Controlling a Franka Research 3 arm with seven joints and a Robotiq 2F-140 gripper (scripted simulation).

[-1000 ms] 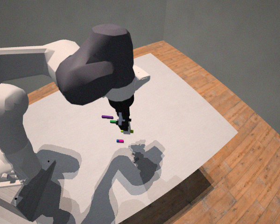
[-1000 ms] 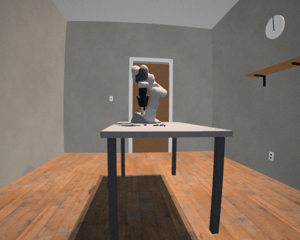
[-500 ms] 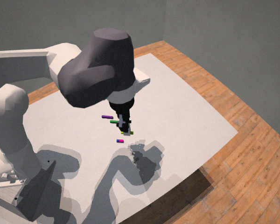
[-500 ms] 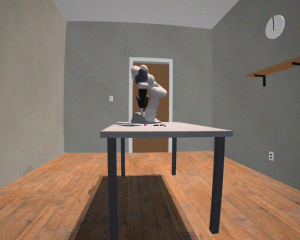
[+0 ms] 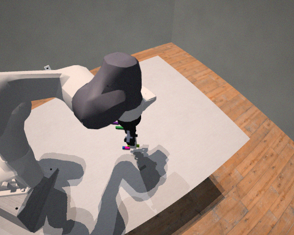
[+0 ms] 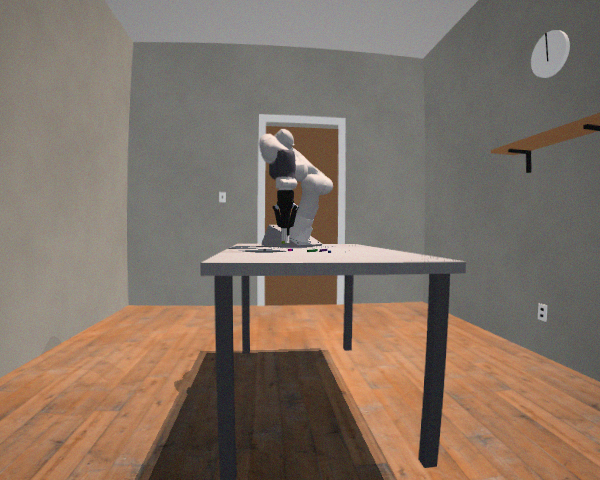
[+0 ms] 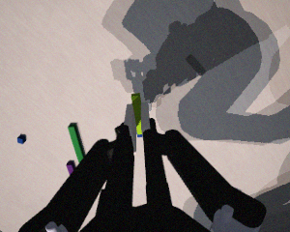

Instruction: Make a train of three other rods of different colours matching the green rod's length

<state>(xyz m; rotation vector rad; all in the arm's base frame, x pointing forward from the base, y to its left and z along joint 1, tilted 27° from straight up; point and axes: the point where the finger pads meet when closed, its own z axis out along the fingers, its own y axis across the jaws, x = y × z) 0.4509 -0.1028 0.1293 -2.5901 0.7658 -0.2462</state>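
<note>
Right now my hand is 70 mm above the magenta rod, 30 mm past it and 20 mm to the right of it. Also, from my hand: lime rod 30 mm below; then green rod 120 mm to the left, 70 mm below; then grey rod 90 mm to the right, 70 mm below, 10 mm behind.
</note>
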